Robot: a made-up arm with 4 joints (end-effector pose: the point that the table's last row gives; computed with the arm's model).
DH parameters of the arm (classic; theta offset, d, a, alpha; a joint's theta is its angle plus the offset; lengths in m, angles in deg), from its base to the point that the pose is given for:
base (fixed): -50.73 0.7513 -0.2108 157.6
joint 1: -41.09 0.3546 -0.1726 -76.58
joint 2: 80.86 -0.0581 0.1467 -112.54
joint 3: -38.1 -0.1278 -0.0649 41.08
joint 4: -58.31 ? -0.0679 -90
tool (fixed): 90 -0.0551 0 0
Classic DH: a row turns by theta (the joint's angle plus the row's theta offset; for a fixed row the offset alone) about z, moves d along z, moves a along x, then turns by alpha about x.
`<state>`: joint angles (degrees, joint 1 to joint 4).
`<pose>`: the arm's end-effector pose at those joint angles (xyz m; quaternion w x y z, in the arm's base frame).
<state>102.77 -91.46 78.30 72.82</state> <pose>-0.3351 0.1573 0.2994 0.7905 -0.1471 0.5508 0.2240</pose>
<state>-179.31 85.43 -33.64 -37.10</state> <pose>0.0603 -0.0550 0.5256 0.2645 -0.8811 -0.3046 -0.2469</pose>
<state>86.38 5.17 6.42 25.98</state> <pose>-0.1705 0.1263 0.3963 0.6532 -0.4079 0.0061 -0.6379</pose>
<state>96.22 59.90 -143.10 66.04</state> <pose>-0.0827 0.4134 0.6130 0.1947 -0.0776 -0.9424 -0.2608</pose>
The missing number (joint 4, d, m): 0.0414
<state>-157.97 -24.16 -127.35 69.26</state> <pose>-0.3202 0.1065 0.5842 0.6510 0.1719 0.5384 0.5067</pose>
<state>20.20 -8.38 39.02 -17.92</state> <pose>-0.3110 0.1720 0.4258 0.9621 -0.0893 0.2439 -0.0835</pose>
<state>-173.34 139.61 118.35 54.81</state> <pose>0.0883 0.0404 0.2205 0.8097 -0.1432 -0.4934 0.2836</pose>
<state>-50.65 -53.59 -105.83 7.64</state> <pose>-0.2201 0.2401 0.4211 0.8218 0.4326 0.2269 -0.2933</pose>
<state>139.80 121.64 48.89 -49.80</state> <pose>-0.0151 0.1520 0.3730 0.1463 -0.8617 -0.2314 -0.4272</pose>
